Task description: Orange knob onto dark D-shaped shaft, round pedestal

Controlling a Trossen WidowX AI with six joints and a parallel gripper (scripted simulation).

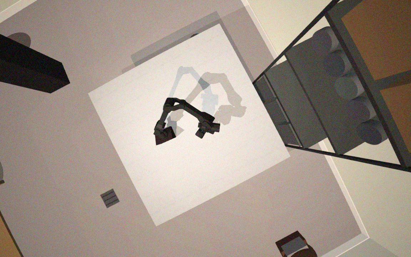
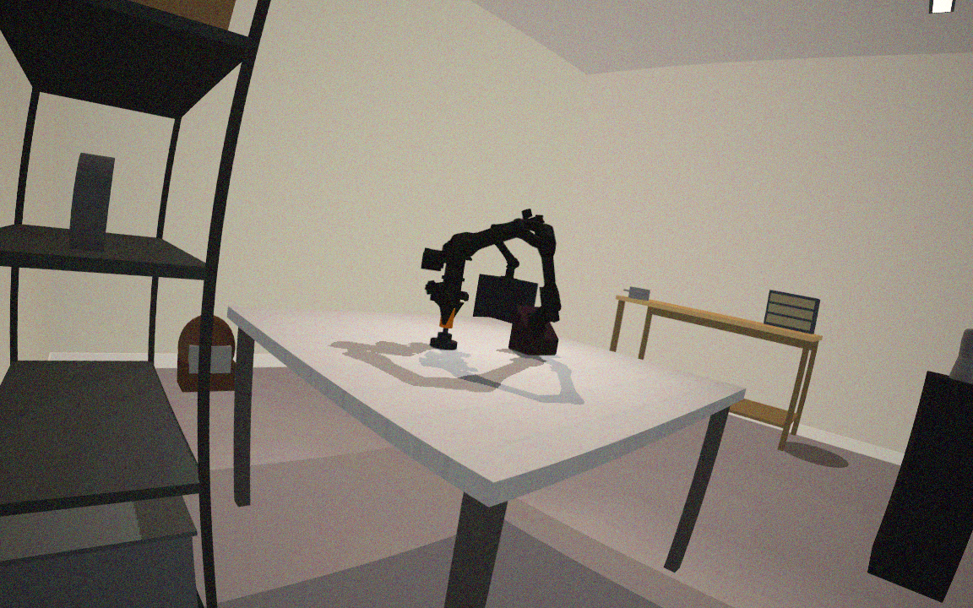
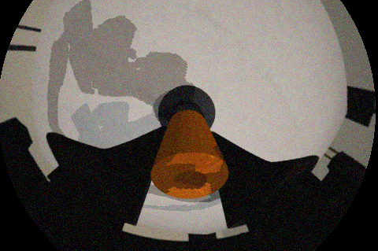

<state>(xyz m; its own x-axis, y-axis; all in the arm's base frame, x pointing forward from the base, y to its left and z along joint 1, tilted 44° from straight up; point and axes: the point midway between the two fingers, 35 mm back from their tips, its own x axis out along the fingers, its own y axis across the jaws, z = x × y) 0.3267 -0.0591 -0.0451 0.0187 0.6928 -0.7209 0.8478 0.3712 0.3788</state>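
The orange knob lies 20 mm above my gripper tip. The rest, counted from my gripper tip: dark round pedestal: 40 mm below.
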